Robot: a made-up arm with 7 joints. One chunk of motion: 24 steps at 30 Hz.
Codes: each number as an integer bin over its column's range. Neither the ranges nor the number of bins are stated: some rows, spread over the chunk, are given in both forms.
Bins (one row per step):
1: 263 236 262 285 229 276 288
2: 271 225 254 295 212 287 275
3: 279 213 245 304 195 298 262
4: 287 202 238 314 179 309 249
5: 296 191 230 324 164 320 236
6: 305 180 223 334 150 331 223
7: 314 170 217 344 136 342 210
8: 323 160 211 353 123 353 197
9: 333 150 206 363 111 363 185
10: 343 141 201 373 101 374 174
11: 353 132 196 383 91 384 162
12: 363 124 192 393 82 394 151
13: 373 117 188 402 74 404 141
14: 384 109 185 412 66 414 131
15: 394 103 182 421 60 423 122
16: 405 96 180 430 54 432 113
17: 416 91 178 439 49 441 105
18: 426 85 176 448 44 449 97
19: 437 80 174 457 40 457 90
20: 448 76 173 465 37 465 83
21: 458 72 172 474 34 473 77
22: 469 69 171 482 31 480 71
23: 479 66 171 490 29 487 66
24: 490 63 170 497 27 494 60
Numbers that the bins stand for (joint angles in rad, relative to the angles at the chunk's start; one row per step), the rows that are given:
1: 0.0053 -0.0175 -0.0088 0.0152 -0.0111 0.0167 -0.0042
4: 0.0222 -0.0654 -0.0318 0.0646 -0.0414 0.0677 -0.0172
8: 0.0476 -0.1246 -0.0577 0.1310 -0.0754 0.1357 -0.0345
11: 0.0687 -0.1640 -0.0721 0.1821 -0.0948 0.1837 -0.0461
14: 0.0905 -0.1964 -0.0826 0.2314 -0.1100 0.2300 -0.0564
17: 0.1131 -0.2218 -0.0893 0.2774 -0.1203 0.2718 -0.0651
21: 0.1427 -0.2486 -0.0951 0.3370 -0.1294 0.3213 -0.0744
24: 0.1652 -0.2612 -0.0970 0.3762 -0.1336 0.3537 -0.0800
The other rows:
2: 0.0109 -0.0330 -0.0164 0.0323 -0.0214 0.0337 -0.0085
3: 0.0166 -0.0499 -0.0251 0.0476 -0.0317 0.0507 -0.0128
5: 0.0285 -0.0809 -0.0395 0.0816 -0.0505 0.0847 -0.0215
6: 0.0349 -0.0964 -0.0462 0.0986 -0.0590 0.1017 -0.0258
7: 0.0412 -0.1105 -0.0519 0.1157 -0.0675 0.1187 -0.0301
9: 0.0546 -0.1386 -0.0625 0.1480 -0.0827 0.1512 -0.0385
10: 0.0616 -0.1513 -0.0673 0.1650 -0.0887 0.1682 -0.0421
12: 0.0757 -0.1753 -0.0759 0.1991 -0.1003 0.1991 -0.0498
13: 0.0828 -0.1851 -0.0797 0.2144 -0.1051 0.2146 -0.0531
15: 0.0976 -0.2049 -0.0855 0.2468 -0.1136 0.2440 -0.0594
16: 0.1053 -0.2147 -0.0874 0.2621 -0.1172 0.2579 -0.0624
18: 0.1201 -0.2302 -0.0912 0.2927 -0.1233 0.2841 -0.0677
19: 0.1279 -0.2373 -0.0932 0.3081 -0.1257 0.2965 -0.0701
20: 0.1356 -0.2429 -0.0941 0.3217 -0.1276 0.3089 -0.0724
22: 0.1504 -0.2528 -0.0960 0.3506 -0.1312 0.3321 -0.0764
23: 0.1575 -0.2570 -0.0960 0.3642 -0.1324 0.3429 -0.0780

